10 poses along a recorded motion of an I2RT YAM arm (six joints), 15 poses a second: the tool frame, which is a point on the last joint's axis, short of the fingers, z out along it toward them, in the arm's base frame.
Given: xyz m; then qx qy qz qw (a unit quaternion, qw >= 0).
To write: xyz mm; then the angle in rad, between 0 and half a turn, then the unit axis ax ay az. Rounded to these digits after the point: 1 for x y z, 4 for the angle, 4 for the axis.
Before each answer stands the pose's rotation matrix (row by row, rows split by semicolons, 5 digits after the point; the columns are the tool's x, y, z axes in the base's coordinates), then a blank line. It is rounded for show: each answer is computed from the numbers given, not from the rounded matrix.
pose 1, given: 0.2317 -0.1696 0.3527 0.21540 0.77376 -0.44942 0.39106
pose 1, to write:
-0.60135 0.68483 0.41156; -0.01816 0.50325 -0.86395; -0.79878 -0.52701 -0.29019

231.7 -169.6 352.7 2.3380 0.2340 0.8407 -0.4883
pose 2, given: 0.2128 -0.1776 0.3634 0.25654 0.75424 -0.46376 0.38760
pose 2, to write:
-0.56791 0.74649 0.34674; 0.02748 0.43823 -0.89844; -0.82263 -0.50070 -0.26938

212.8 -177.6 363.4 2.3455 0.2783 0.8182 -0.5031
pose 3, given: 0.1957 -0.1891 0.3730 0.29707 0.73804 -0.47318 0.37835
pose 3, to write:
-0.53720 0.79655 0.27734; 0.08044 0.37570 -0.92324; -0.83961 -0.47366 -0.26591

195.7 -189.1 373.0 2.3656 0.3209 0.7973 -0.5112
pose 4, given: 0.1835 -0.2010 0.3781 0.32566 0.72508 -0.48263 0.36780
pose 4, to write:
-0.51734 0.82728 0.21902; 0.11724 0.32203 -0.93944; -0.84771 -0.46033 -0.26359

183.5 -201.0 378.1 2.3883 0.3502 0.7797 -0.5190
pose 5, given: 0.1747 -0.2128 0.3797 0.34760 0.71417 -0.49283 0.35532
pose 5, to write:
-0.50584 0.84672 0.16490; 0.14627 0.27258 -0.95095; -0.85013 -0.45691 -0.26173

174.7 -212.8 379.7 2.4151 0.3719 0.7640 -0.5272
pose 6, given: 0.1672 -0.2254 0.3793 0.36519 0.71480 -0.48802 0.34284
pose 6, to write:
-0.49820 0.85670 0.13368; 0.18745 0.25695 -0.94807; -0.84656 -0.44727 -0.28860

167.2 -225.4 379.3 2.4417 0.3887 0.7609 -0.5195
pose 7, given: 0.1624 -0.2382 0.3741 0.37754 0.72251 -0.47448 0.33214
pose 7, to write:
-0.49430 0.86074 0.12168; 0.23036 0.26467 -0.93642; -0.83821 -0.43484 -0.32911

162.4 -238.2 374.1 2.4645 0.4003 0.7660 -0.5030
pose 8, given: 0.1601 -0.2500 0.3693 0.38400 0.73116 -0.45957 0.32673
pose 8, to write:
-0.49159 0.86183 0.12483; 0.26122 0.28268 -0.92296; -0.83073 -0.42111 -0.36409

160.1 -250.0 369.3 2.4759 0.4063 0.7736 -0.4863
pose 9, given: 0.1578 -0.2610 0.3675 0.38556 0.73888 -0.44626 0.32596
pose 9, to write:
-0.49019 0.86069 0.13757; 0.27884 0.30439 -0.91082; -0.82581 -0.40811 -0.38920

157.8 -261.0 367.5 2.4775 0.4078 0.7816 -0.4720
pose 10, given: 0.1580 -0.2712 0.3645 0.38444 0.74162 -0.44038 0.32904
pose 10, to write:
-0.48788 0.86003 0.14945; 0.28041 0.31654 -0.90618; -0.82665 -0.40020 -0.39559

158.0 -271.2 364.5 2.4710 0.4071 0.7854 -0.4663
